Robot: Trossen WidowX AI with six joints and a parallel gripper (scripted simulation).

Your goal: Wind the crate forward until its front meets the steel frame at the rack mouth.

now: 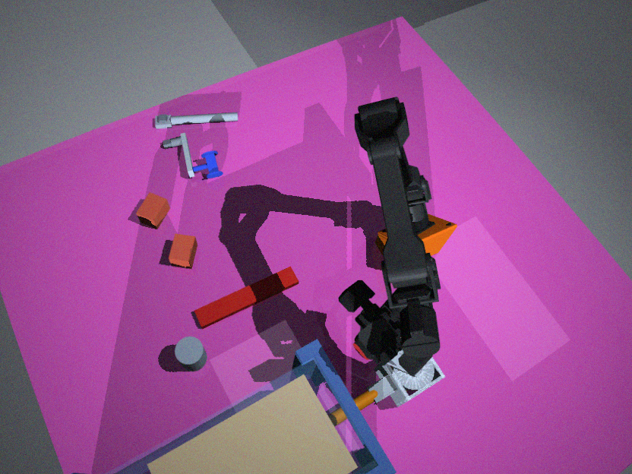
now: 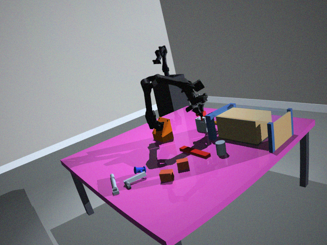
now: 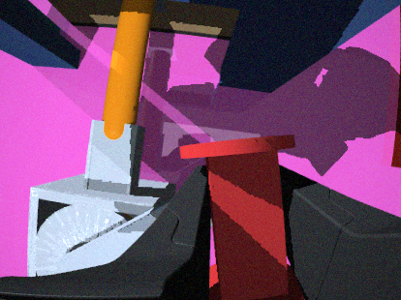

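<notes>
My gripper tip is 40 mm past the winch handle, 30 mm to the right of it and 30 mm above it. Round my gripper tip: red knob 20 mm behind; blue steel frame 90 mm ahead, 70 mm to the left, 20 mm below; grey winch 100 mm below, 80 mm to the left, 80 mm behind.
</notes>
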